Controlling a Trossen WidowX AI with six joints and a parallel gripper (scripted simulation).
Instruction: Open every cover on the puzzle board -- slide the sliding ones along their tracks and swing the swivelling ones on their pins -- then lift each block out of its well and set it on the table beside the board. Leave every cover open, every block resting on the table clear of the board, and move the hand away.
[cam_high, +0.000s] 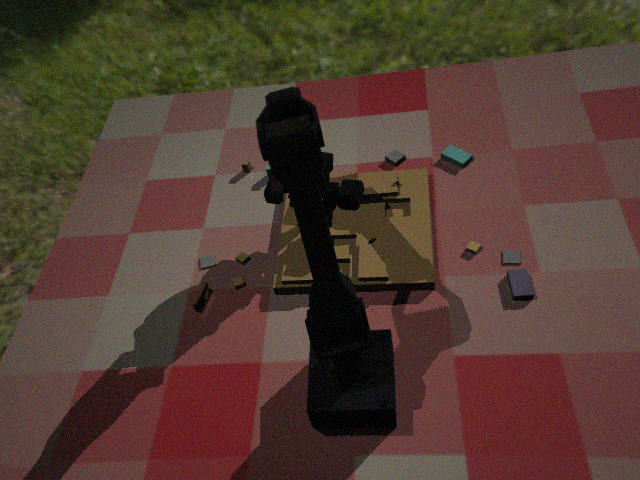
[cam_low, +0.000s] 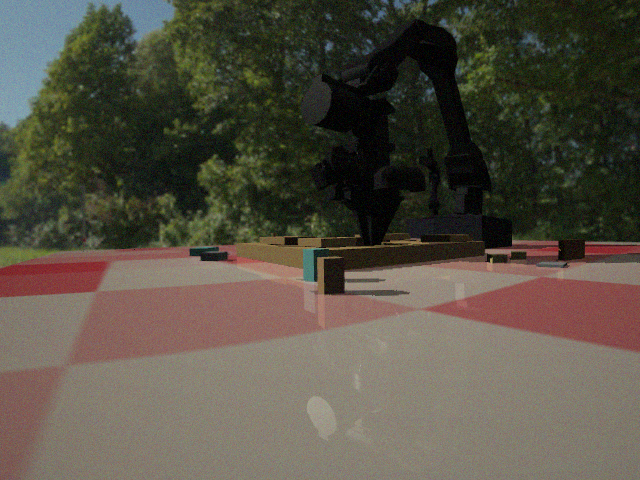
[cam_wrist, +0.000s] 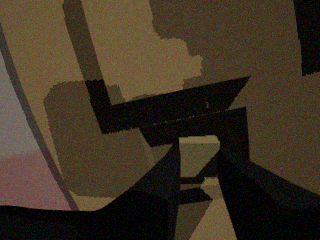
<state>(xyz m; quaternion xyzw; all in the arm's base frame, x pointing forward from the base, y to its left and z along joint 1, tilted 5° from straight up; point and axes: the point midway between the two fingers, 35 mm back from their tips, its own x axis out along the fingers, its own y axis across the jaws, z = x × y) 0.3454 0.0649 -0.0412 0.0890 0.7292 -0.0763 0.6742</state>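
The tan puzzle board is 30 mm behind my gripper tip and 50 mm to the right of it. The rest, counted from my gripper tip: brown slab 170 mm behind, 220 mm to the left; teal cube 160 mm ahead, 120 mm to the left; purple block 180 mm behind, 350 mm to the right, 10 mm below.
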